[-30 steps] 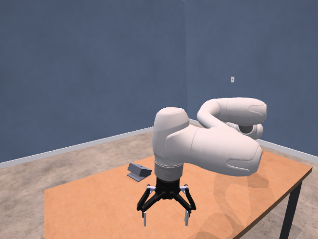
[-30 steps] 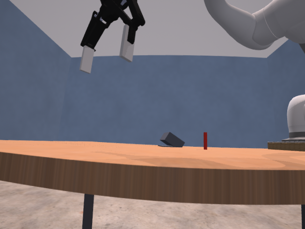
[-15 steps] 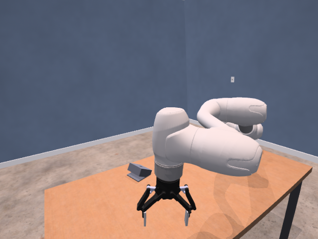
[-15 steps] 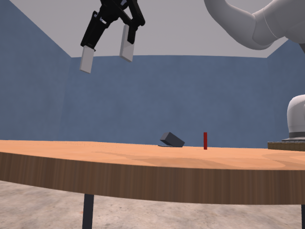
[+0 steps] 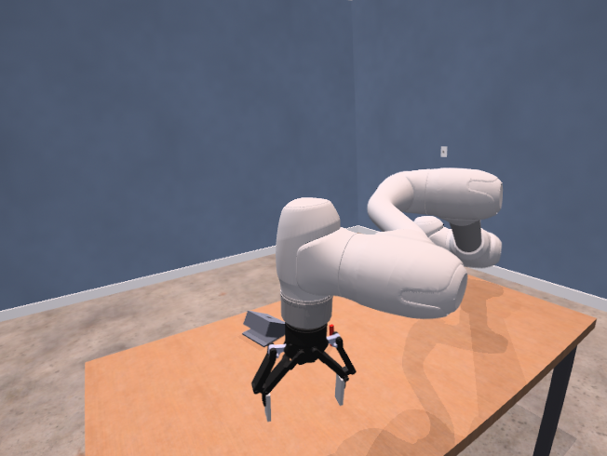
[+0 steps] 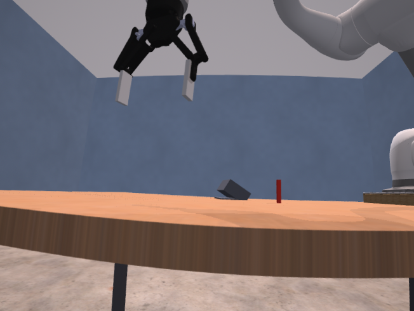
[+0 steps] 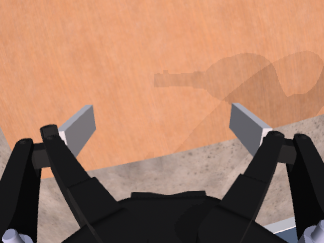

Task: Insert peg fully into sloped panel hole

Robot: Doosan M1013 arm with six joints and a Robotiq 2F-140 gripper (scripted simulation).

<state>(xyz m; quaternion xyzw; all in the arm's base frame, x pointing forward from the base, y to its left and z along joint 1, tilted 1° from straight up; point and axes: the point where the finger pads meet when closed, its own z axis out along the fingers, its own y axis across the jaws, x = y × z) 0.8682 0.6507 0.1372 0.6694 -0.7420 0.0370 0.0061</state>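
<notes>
Right now the red peg is 27 cm behind my hand, 42 cm to the right of it and 16 cm below it.
</notes>
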